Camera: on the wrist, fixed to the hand. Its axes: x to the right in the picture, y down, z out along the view.
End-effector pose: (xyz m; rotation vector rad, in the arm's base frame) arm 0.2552 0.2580 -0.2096 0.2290 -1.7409 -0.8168
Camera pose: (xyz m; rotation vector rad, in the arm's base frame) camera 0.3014 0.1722 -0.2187 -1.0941 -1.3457 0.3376
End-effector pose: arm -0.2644 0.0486 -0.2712 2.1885 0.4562 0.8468
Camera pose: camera -0.3032 0.1382 -0.2650 2.2057 -1.5269 1.4797
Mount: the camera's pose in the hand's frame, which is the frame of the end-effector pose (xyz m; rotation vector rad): 0.0235 -0.0576 -0.0755 -0.0426 -0.0348 1.5965
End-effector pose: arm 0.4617 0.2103 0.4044 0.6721 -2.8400 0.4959
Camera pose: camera 0.4750 0.1795 0.4963 1.5841 2.5111 -0.4806
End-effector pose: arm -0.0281 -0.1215 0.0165 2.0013 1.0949 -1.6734
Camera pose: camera -0.0161 -0.0251 0.0280 1.7760 -0.5332 -0.7108
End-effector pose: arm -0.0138 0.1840 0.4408 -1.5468 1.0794 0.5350
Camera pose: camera 0.0305 0.1029 0.4729 -0.3783 2.1434 1.5918
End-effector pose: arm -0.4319 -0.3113 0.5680 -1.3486 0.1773 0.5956
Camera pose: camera -0.3673 -0.3816 0.5894 -1.0051 1.2664 1.9232
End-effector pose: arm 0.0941 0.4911 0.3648 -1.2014 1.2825 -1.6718
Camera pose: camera 0.0155 0.5086 0.4203 0.0316 1.5215 -0.4061
